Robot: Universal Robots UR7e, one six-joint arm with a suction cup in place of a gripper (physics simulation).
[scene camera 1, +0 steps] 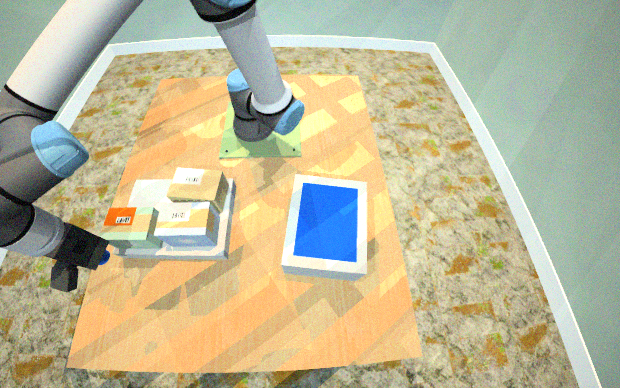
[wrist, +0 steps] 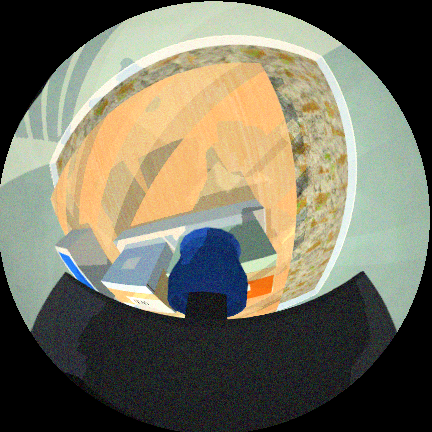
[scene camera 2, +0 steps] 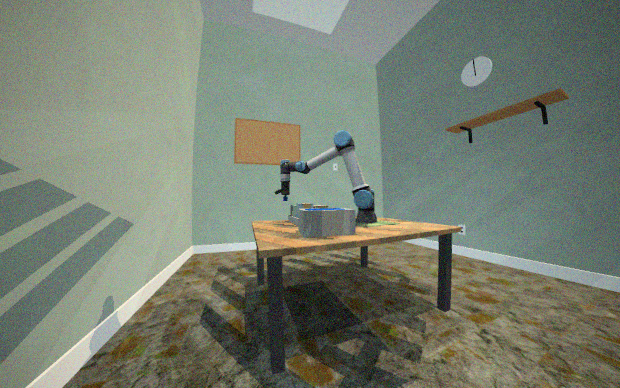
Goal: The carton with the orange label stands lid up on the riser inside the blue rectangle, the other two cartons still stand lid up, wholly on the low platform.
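Pixels of known places: hand, tool point: (scene camera 1: 102, 257) (wrist: 209, 253) (scene camera 2: 285, 200); arm's base, link origin: (scene camera 1: 253, 126) (scene camera 2: 366, 221).
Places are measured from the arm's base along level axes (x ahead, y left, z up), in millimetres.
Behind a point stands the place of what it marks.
The carton with the orange label (scene camera 1: 131, 231) {x 496, y -170, z 122 mm} (wrist: 260, 287) {x 469, y -244, z 122 mm} stands lid up at the left front of the low platform (scene camera 1: 150, 191) {x 347, y -236, z 41 mm}. A carton with a white label and bluish sides (scene camera 1: 185, 227) {x 464, y -25, z 138 mm} (wrist: 135, 265) {x 489, y -53, z 98 mm} stands lid up beside it. A tan carton with a white label (scene camera 1: 200, 186) {x 342, y -37, z 121 mm} stands lid up behind. The white riser (scene camera 1: 325, 272) {x 501, y 322, z 80 mm} (scene camera 2: 327, 223) {x 387, y 411, z 52 mm} (wrist: 86, 242) {x 476, y 214, z 36 mm} bears the blue rectangle (scene camera 1: 327, 222) {x 384, y 310, z 113 mm} (wrist: 75, 270) {x 407, y 287, z 113 mm}, with no carton on it. My suction gripper (scene camera 1: 104, 257) (scene camera 2: 285, 199) (wrist: 210, 245) is off and holds nothing. Its blue cup hangs above platform height near the orange-label carton, partly hiding it in the wrist view.
The wooden table (scene camera 1: 240, 320) {x 644, y 127, z -7 mm} (scene camera 2: 400, 231) {x -5, y 391, z -7 mm} bears the platform at the left and the riser at the right. The arm's base stands on a green plate (scene camera 1: 260, 149) {x 103, y 52, z 0 mm} behind them. A shelf (scene camera 2: 510, 111) hangs on the wall away from the table.
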